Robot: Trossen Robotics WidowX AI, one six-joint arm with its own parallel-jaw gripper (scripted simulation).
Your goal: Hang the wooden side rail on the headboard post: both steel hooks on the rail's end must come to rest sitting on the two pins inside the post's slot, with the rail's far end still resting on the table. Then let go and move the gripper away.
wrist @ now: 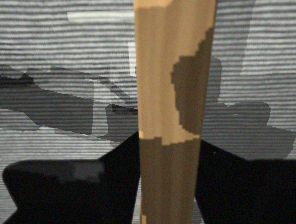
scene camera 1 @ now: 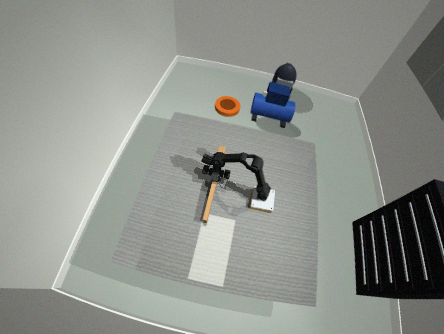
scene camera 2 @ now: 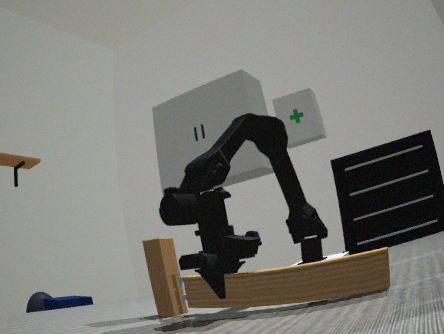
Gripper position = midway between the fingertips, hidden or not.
In view: my gripper (scene camera 2: 227, 297), a wooden side rail (scene camera 2: 364, 272) and a wooden post (scene camera 2: 160, 255).
The wooden side rail is seen too in the wrist view (wrist: 173, 52). My gripper shows as well in the wrist view (wrist: 160, 133).
